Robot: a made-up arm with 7 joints.
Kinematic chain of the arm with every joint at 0, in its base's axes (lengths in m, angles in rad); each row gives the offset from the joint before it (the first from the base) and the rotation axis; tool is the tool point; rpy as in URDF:
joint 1: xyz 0 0 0.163 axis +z
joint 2: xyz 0 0 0 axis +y
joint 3: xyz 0 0 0.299 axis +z
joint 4: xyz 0.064 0 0 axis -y
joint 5: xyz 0.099 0 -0.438 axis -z
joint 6: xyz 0 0 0 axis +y
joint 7: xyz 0.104 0 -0.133 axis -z
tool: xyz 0 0 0 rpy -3.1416 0 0
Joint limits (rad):
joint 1: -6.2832..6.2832
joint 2: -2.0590..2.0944
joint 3: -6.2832..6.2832
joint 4: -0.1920..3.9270
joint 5: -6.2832..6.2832
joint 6: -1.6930..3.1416
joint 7: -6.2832..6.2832
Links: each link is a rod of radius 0.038 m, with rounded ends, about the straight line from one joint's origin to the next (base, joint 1, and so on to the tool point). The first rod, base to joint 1, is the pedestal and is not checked.
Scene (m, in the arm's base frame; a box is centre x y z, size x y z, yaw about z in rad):
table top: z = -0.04
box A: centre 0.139 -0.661 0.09 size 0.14 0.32 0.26 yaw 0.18
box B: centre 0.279 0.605 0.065 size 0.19 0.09 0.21 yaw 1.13
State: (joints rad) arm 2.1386 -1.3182 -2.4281 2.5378 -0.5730 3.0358 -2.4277
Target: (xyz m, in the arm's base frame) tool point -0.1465 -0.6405 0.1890
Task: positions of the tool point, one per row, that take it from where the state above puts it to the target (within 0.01 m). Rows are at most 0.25 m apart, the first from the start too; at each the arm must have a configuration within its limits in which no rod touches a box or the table.
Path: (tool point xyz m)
1: 0.4158 -0.4678 0.2130
2: 0.3991 -0.4678 0.3588
3: 0.3607 -0.4362 0.5132
4: 0.2968 -0.3677 0.6627
5: 0.2064 -0.2623 0.7902
6: 0.0937 -0.1264 0.8785
7: 0.1443 -0.3069 0.7926
8: 0.1272 -0.4673 0.6654
9: 0.0572 -0.5827 0.5125
10: -0.0422 -0.6404 0.3493
11: -0.1465 -0.6405 0.1890

